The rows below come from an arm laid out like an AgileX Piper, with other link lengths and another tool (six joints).
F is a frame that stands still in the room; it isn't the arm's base.
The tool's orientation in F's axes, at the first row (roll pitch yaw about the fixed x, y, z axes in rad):
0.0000, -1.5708, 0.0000
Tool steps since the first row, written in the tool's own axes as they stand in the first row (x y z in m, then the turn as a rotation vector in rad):
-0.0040, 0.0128, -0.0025, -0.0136, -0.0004, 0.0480
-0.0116, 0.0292, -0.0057, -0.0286, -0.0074, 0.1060
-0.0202, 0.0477, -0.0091, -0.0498, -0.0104, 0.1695
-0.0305, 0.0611, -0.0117, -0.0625, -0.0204, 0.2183
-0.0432, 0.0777, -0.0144, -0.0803, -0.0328, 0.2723
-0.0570, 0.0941, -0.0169, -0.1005, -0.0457, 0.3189
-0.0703, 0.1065, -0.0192, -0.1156, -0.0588, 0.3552
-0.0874, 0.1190, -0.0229, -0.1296, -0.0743, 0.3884
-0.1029, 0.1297, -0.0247, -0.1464, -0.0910, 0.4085
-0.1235, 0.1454, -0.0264, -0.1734, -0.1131, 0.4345
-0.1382, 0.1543, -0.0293, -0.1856, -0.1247, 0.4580
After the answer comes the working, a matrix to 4 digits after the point.
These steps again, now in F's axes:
0.0025, 0.0128, -0.0040, -0.0480, -0.0004, -0.0136
0.0057, 0.0292, -0.0116, -0.1060, -0.0074, -0.0286
0.0091, 0.0477, -0.0202, -0.1695, -0.0104, -0.0498
0.0117, 0.0611, -0.0305, -0.2183, -0.0204, -0.0625
0.0144, 0.0777, -0.0432, -0.2723, -0.0328, -0.0803
0.0169, 0.0941, -0.0570, -0.3189, -0.0457, -0.1005
0.0192, 0.1065, -0.0703, -0.3552, -0.0588, -0.1156
0.0229, 0.1190, -0.0874, -0.3884, -0.0743, -0.1296
0.0247, 0.1297, -0.1029, -0.4085, -0.0910, -0.1464
0.0264, 0.1454, -0.1235, -0.4345, -0.1131, -0.1734
0.0293, 0.1543, -0.1382, -0.4580, -0.1247, -0.1856

The tool's axes in the first row as the columns of a matrix, in F's axes (rounded; the answer above uses it unrounded):
0.0000, 0.0000, -1.0000
0.0000, 1.0000, 0.0000
1.0000, 0.0000, 0.0000

